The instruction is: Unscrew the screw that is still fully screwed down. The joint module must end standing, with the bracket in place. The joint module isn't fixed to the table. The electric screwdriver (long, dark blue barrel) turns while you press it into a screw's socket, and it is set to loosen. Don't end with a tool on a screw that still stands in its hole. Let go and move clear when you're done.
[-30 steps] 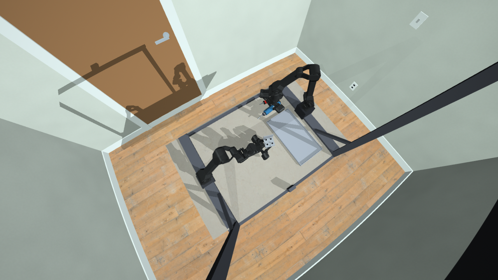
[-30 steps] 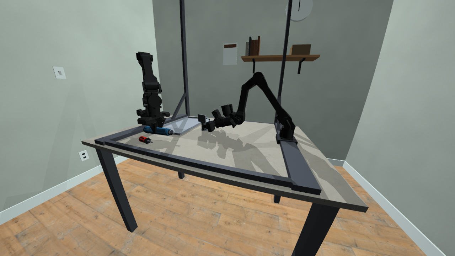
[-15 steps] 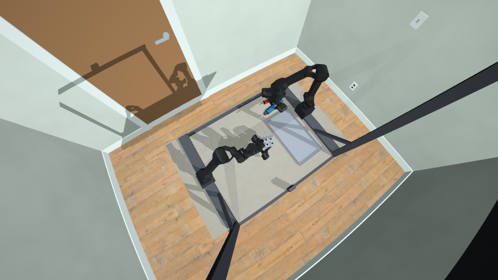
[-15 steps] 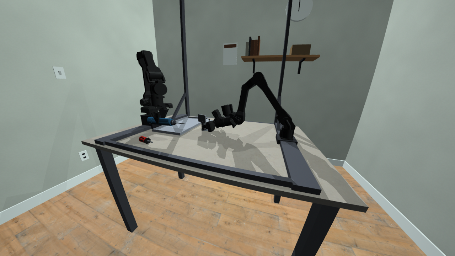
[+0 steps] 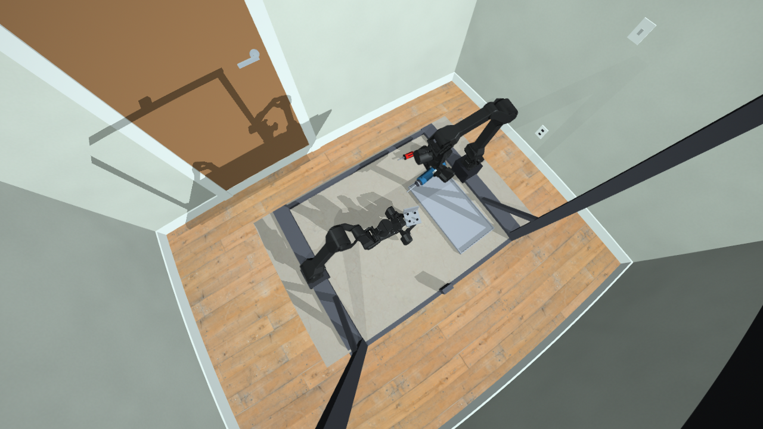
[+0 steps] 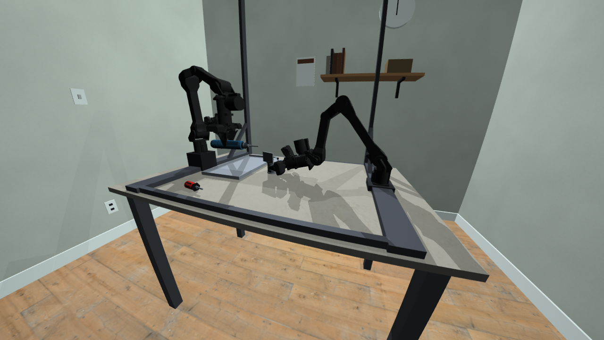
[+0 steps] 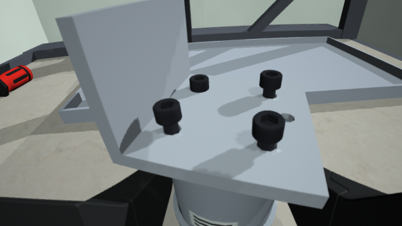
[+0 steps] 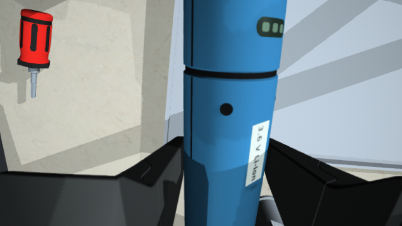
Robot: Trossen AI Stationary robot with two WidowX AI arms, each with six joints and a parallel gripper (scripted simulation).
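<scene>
The grey joint module lies 30 mm to the right of my left hand and 10 mm below it. The rest, counted from my left hand: grey l-shaped bracket: 30 mm to the right, 30 mm above; shallow grey tray: 230 mm to the right, 60 mm behind, 30 mm below; black screw: 50 mm to the right, 30 mm above, 10 mm ahead.
</scene>
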